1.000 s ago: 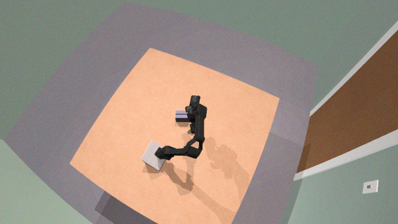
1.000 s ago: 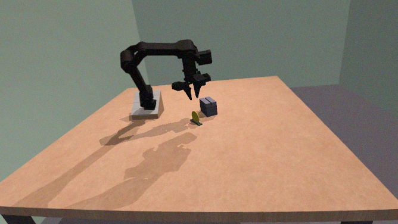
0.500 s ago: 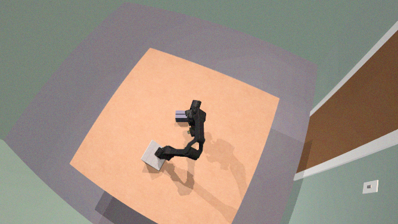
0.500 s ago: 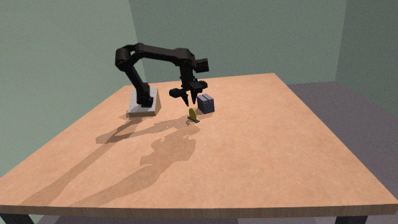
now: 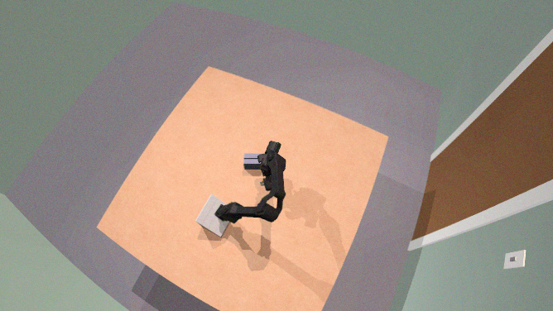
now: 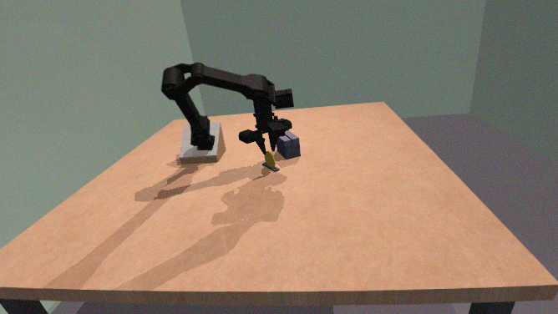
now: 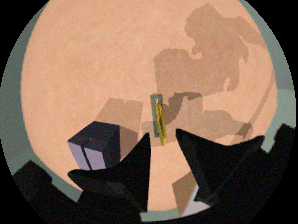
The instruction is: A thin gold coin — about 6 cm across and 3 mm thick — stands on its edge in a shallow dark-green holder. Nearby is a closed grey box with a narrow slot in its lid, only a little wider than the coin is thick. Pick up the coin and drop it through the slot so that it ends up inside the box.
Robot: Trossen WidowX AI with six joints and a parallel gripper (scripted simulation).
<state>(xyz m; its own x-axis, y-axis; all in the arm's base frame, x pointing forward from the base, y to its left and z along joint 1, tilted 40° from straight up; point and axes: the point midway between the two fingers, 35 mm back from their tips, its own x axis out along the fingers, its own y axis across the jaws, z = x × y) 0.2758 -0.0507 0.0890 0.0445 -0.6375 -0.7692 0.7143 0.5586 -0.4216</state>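
Right now my gripper tip is 30 mm above the gold coin.
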